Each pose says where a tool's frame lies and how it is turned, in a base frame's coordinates. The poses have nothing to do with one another.
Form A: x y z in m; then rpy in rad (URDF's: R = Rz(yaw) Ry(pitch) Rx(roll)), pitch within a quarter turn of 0, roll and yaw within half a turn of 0.
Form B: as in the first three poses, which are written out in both.
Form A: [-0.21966 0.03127 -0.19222 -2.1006 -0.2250 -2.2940]
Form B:
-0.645 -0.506 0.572 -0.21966
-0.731 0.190 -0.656 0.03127
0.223 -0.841 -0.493 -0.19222
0 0 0 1

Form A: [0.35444 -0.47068 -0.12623 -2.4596 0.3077 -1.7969]
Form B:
-0.214 -0.714 0.667 0.35444
-0.929 0.360 0.088 -0.47068
-0.303 -0.601 -0.740 -0.12623
0 0 0 1

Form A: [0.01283 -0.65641 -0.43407 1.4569 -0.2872 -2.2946]
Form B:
-0.635 0.272 -0.723 0.01283
-0.719 0.136 0.682 -0.65641
0.283 0.953 0.109 -0.43407
0 0 0 1

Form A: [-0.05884 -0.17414 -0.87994 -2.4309 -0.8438 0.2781]
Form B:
0.639 0.677 0.365 -0.05884
0.182 -0.595 0.783 -0.17414
0.747 -0.434 -0.504 -0.87994
0 0 0 1

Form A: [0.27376 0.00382 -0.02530 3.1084 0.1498 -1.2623]
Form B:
0.300 -0.951 -0.077 0.27376
-0.942 -0.308 0.132 0.00382
-0.149 0.033 -0.988 -0.02530
0 0 0 1

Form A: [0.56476 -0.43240 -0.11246 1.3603 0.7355 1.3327]
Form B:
0.175 -0.048 0.983 0.56476
0.721 0.687 -0.094 -0.43240
-0.671 0.725 0.155 -0.11246
0 0 0 1

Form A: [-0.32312 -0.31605 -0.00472 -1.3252 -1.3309 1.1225]
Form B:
0.103 0.189 -0.977 -0.32312
0.214 0.954 0.208 -0.31605
0.971 -0.230 0.058 -0.00472
0 0 0 1

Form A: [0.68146 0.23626 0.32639 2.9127 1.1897 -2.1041]
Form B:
-0.189 -0.946 0.264 0.68146
-0.320 0.314 0.894 0.23626
-0.928 0.084 -0.362 0.32639
0 0 0 1

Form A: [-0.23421 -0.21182 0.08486 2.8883 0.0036 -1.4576]
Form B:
0.113 -0.962 -0.249 -0.23421
-0.994 -0.110 -0.025 -0.21182
-0.004 0.251 -0.968 0.08486
0 0 0 1

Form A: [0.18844 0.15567 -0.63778 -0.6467 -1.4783 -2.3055]
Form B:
-0.062 0.190 0.980 0.18844
-0.069 -0.980 0.186 0.15567
0.996 -0.056 0.074 -0.63778
0 0 0 1

